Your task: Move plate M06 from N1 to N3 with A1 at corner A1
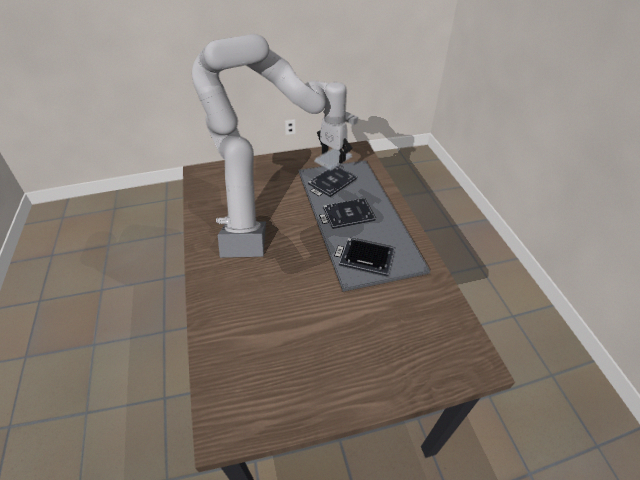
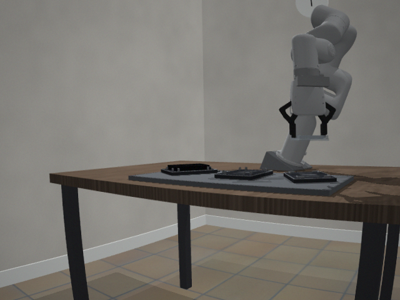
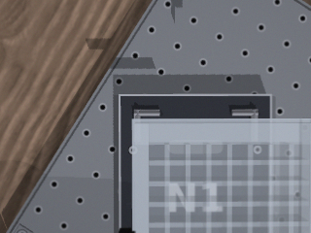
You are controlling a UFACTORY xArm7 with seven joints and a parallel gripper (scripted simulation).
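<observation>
Right now my hand is 4 cm short of the nest N3, 20 cm to the left of it and 12 cm above it. From my hand the other things lie so: nest N1: 12 cm below; clear well plate: 1 cm below; grey perforated deck: 6 cm ahead, 20 cm to the right, 13 cm below.
</observation>
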